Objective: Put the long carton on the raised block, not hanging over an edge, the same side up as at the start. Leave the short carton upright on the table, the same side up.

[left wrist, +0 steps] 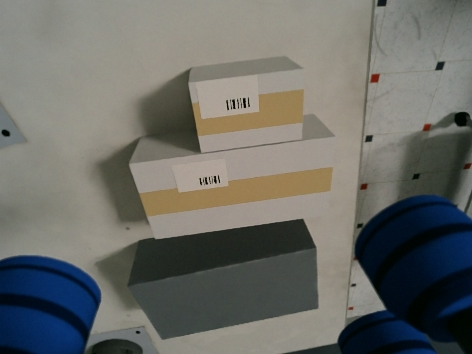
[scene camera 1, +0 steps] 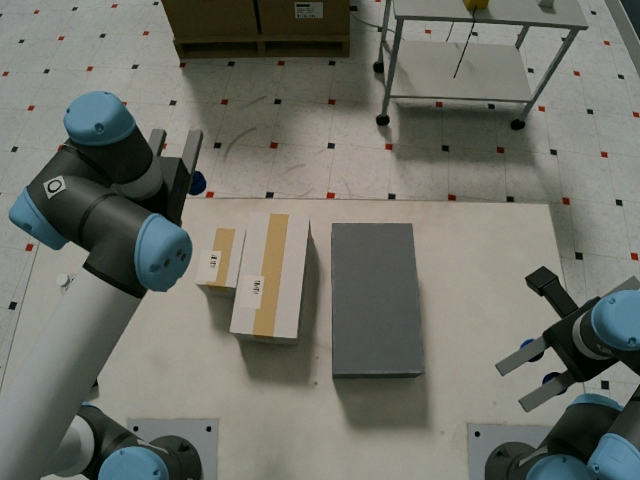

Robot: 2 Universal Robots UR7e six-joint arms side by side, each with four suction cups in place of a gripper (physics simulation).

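Where they show: left hand, its tool point: (left wrist: pixel 237 317); left arm's base, origin of its link: (scene camera 1: pixel 169 469); right arm's base, origin of its link: (left wrist: pixel 117 351) (scene camera 1: pixel 515 475).
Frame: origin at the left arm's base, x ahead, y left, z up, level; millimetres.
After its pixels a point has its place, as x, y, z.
Observation:
The long carton (scene camera 1: pixel 276 284) @[412, -263, 101] (left wrist: pixel 270 191) @[497, -264, 100] is white with a tan tape strip and a barcode label on top, and stands on the table left of the raised block in the scene view. The short carton (scene camera 1: pixel 224 258) @[484, -134, 100] (left wrist: pixel 277 107) @[529, -126, 100], marked alike, stands upright close to its left. The raised block (scene camera 1: pixel 376 299) @[361, -494, 120] (left wrist: pixel 225 299) @[364, -491, 120] is plain dark grey, with a bare top. My left gripper (scene camera 1: pixel 196 183) is open and holds nothing; it is up and to the left of the cartons in the scene view, apart from them. My right gripper (scene camera 1: pixel 542 366) is open and empty, right of the block.
The pale table (scene camera 1: pixel 485 268) @[465, -814, 0] (left wrist: pixel 90 60) @[277, -19, 0] carries both arm base plates (scene camera 1: pixel 206 439) @[66, -85, 1] at its near edge. A small white knob (scene camera 1: pixel 63 280) @[427, 257, 134] is at the left. Beyond the far edge are a large brown box (scene camera 1: pixel 211 18) on a pallet and a wheeled cart (scene camera 1: pixel 460 97).

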